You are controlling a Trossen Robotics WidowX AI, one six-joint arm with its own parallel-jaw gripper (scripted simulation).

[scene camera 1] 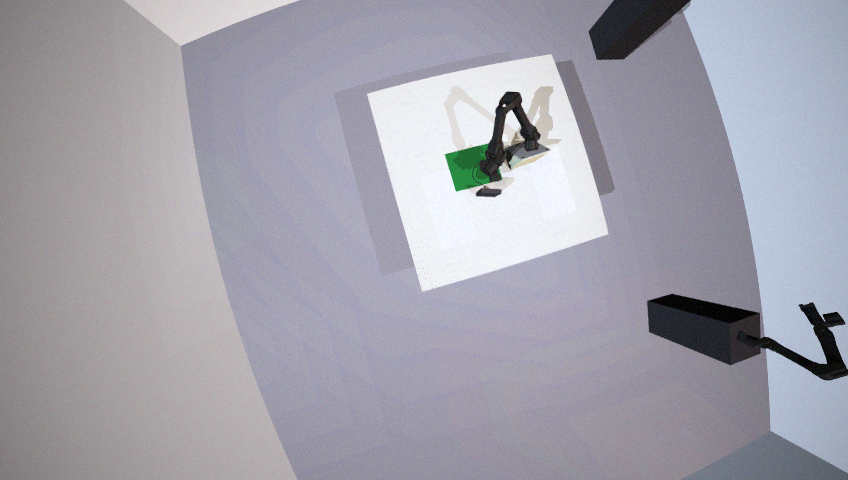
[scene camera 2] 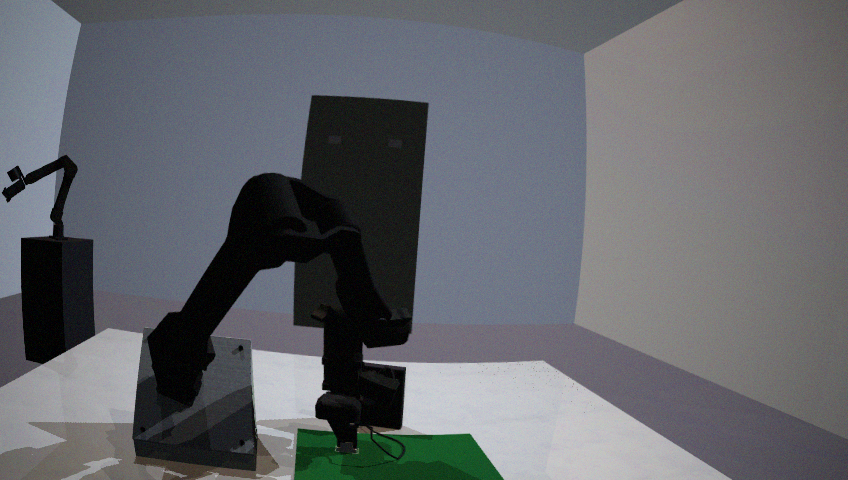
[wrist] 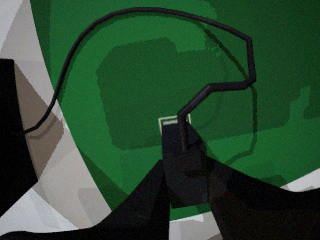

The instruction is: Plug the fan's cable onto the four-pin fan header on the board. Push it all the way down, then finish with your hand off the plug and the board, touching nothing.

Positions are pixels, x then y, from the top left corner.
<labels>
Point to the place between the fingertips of the gripper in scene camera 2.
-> At 342,439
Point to a black fan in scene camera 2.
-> At 378,415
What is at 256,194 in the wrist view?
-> The gripper.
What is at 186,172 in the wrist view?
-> A dark fan plug.
</labels>
